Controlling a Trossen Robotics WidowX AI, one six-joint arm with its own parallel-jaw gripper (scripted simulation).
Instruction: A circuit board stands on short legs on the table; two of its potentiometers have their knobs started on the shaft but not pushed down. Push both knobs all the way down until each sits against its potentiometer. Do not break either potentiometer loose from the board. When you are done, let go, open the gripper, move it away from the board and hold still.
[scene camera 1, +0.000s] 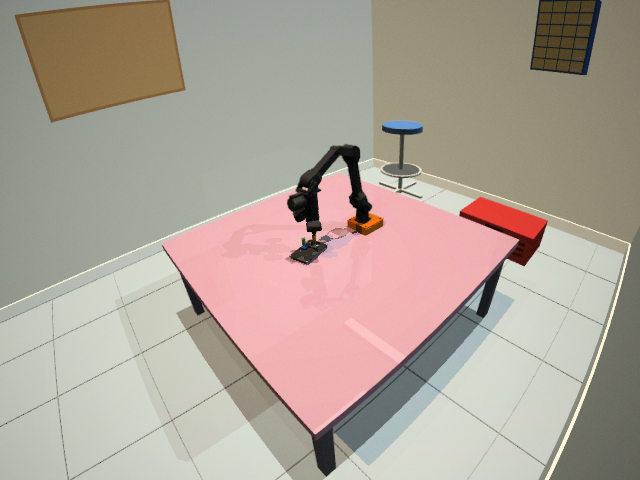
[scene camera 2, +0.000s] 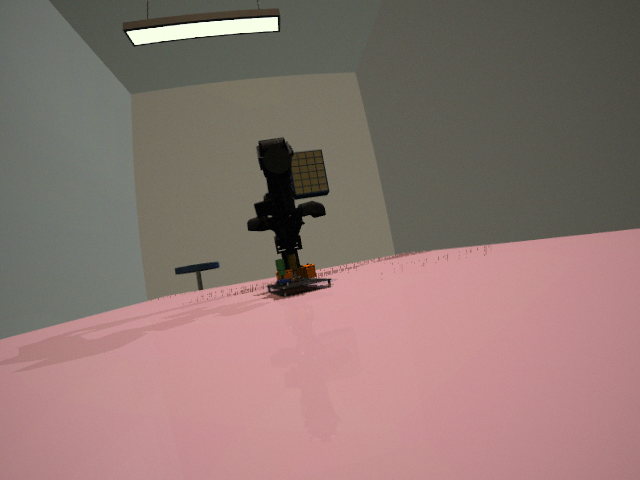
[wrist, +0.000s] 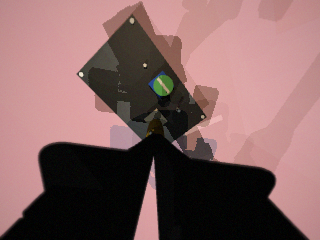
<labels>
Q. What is my gripper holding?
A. Nothing.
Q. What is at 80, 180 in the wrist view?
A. My gripper.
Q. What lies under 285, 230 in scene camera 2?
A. My gripper.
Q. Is my gripper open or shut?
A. Shut.
</labels>
